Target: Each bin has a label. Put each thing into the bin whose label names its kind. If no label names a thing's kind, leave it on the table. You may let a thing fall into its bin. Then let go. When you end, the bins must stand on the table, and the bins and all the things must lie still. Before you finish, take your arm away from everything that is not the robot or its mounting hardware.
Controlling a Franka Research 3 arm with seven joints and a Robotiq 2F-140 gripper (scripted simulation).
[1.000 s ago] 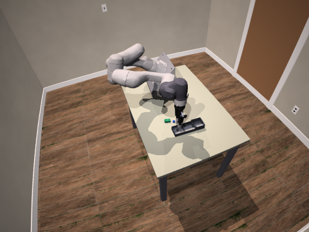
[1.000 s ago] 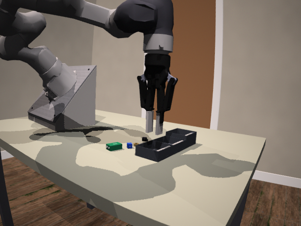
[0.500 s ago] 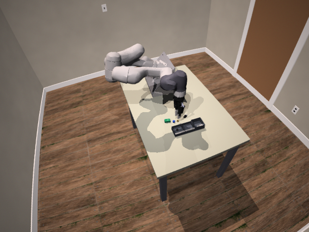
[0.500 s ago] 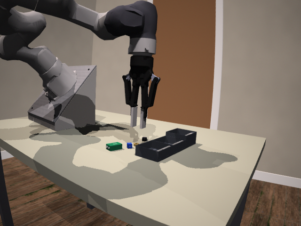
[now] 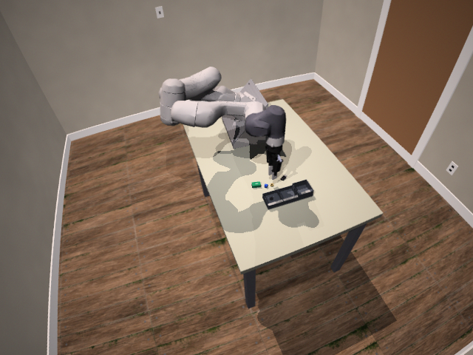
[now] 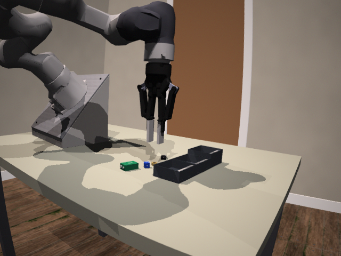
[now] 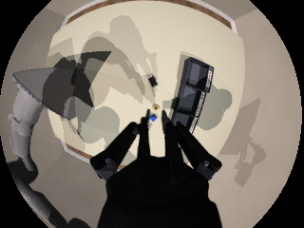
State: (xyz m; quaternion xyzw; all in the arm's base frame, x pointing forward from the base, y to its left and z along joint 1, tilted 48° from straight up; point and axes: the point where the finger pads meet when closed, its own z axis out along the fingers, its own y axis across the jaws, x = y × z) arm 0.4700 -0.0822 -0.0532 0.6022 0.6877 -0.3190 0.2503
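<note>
My gripper is now 100 mm above the tan ring. From my hand the other things lie so: green block: 90 mm to the right, 90 mm below, 30 mm behind; small blue cube: 100 mm below, 30 mm to the right; small black piece: 100 mm below, 80 mm to the left, 30 mm behind.
</note>
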